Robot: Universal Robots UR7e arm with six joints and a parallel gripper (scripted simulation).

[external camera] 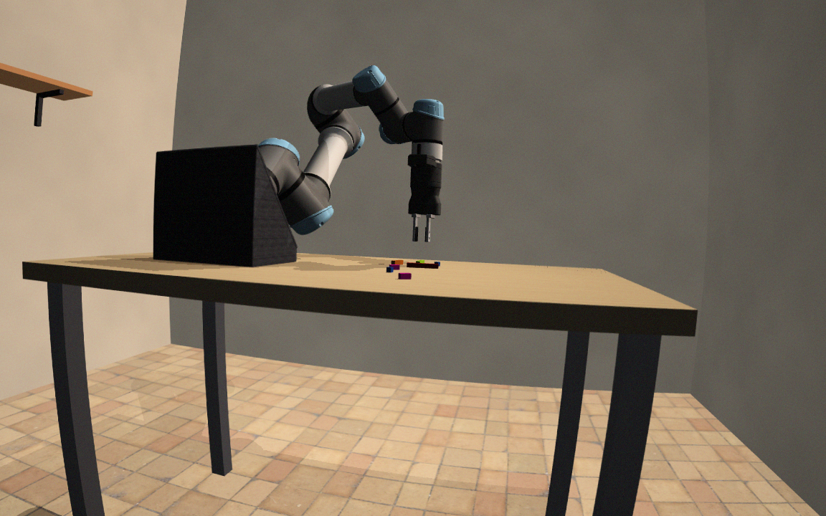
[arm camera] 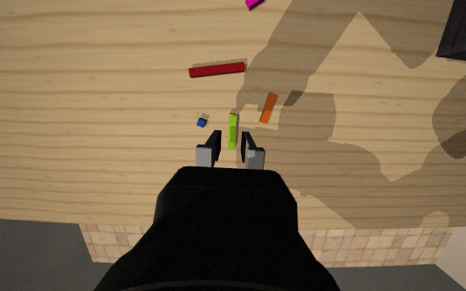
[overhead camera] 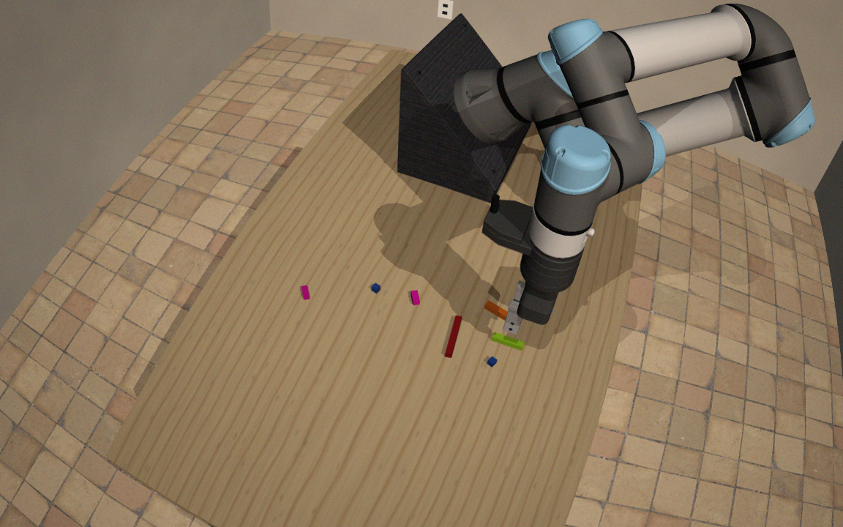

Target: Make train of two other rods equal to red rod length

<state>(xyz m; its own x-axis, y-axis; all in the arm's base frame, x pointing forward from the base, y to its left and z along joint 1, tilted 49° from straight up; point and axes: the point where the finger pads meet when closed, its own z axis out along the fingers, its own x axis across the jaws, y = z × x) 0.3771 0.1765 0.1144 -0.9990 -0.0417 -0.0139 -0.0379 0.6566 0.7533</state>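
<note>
The lime rod is 70 mm below my hand. The rest, counted from my hand: red rod 80 mm to the right, 70 mm below, 30 mm ahead; then orange rod 70 mm below, 50 mm behind, 40 mm to the right.
</note>
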